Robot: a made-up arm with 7 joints.
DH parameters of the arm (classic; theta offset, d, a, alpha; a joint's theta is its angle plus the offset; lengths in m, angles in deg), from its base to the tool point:
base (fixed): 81.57 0 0.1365 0
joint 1: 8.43 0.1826 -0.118 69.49
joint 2: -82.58 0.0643 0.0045 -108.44
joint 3: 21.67 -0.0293 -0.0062 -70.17
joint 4: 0.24 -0.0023 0.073 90
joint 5: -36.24 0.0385 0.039 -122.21
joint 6: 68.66 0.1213 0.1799 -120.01
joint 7: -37.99 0.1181 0.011 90
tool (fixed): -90 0.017 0 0
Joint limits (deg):
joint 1: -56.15..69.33
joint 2: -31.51..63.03
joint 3: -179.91..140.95
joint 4: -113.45..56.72
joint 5: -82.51..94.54
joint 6: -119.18..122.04
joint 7: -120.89..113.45
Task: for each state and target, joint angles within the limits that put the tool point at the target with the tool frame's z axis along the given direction. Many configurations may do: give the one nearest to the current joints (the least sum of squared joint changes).
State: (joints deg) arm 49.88 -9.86 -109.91 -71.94 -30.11 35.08 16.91
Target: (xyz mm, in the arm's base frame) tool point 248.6 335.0 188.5 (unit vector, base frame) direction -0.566 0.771 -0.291
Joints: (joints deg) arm 69.33 28.58 -87.97 -53.29 -38.97 -7.59 33.63
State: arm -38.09 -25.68 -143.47 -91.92 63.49 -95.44 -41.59
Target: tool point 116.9 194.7 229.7 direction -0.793 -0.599 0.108
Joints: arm -56.15 -2.40 -177.59 -105.74 75.07 -61.13 -55.02
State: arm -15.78 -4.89 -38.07 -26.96 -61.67 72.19 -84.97
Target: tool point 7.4 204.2 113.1 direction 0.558 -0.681 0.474
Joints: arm -26.75 22.39 2.07 -22.56 -65.59 114.32 -80.77
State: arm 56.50 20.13 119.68 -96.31 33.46 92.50 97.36
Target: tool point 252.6 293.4 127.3 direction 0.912 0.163 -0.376
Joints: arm 69.33 36.33 137.44 -108.27 72.58 121.82 113.45
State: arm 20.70 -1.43 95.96 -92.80 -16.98 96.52 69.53
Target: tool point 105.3 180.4 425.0 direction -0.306 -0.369 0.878
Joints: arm 67.68 24.91 68.68 -94.07 -17.33 122.04 76.13
